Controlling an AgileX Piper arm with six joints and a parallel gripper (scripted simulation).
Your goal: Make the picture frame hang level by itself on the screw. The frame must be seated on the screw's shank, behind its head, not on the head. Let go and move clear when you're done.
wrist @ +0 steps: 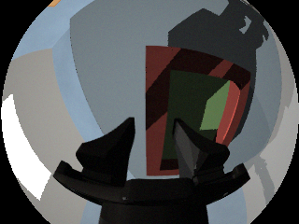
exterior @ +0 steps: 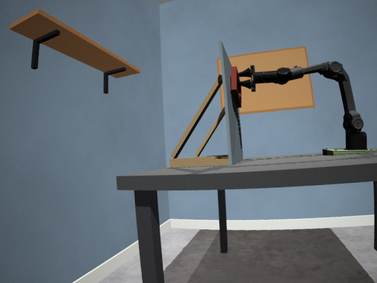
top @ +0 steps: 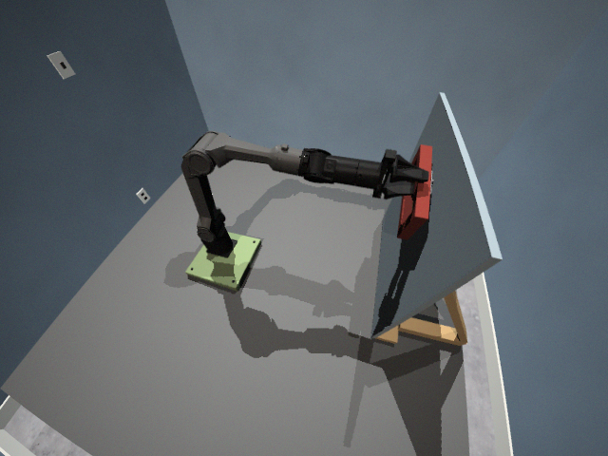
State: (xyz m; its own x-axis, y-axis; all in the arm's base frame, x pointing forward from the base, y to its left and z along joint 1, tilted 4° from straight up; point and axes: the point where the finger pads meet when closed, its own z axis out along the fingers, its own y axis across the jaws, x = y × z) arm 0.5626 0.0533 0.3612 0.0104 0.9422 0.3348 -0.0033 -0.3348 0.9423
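My gripper is now 10 mm short of the red picture frame, 20 mm to the right of it and 50 mm above it. Round my hand: grey upright panel: 30 mm ahead, 10 mm to the left, 160 mm below.
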